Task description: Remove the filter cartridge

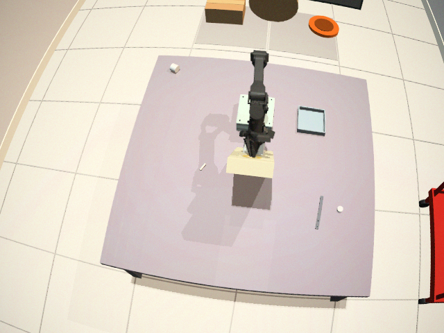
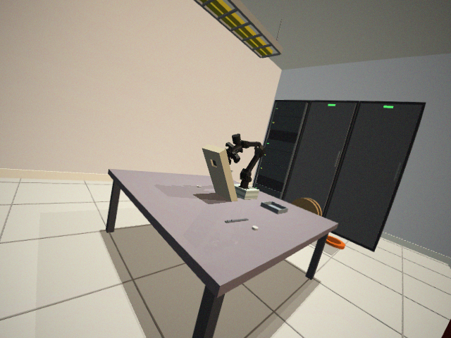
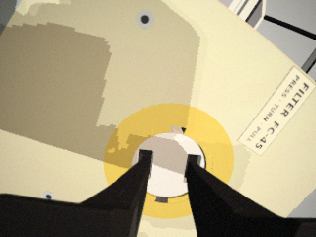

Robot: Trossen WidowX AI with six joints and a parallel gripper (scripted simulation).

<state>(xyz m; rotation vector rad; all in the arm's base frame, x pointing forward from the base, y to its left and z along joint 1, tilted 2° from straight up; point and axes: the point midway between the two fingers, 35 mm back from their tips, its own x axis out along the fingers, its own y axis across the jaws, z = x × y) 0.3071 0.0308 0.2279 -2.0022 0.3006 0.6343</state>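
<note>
Right now my gripper tip is 1 cm short of the round filter cartridge and 1 cm above it. Also, from my gripper tip: blue-grey tray (42 cm behind, 27 cm below, 25 cm to the left); then small white stick (27 cm below, 24 cm to the right, 4 cm behind).
</note>
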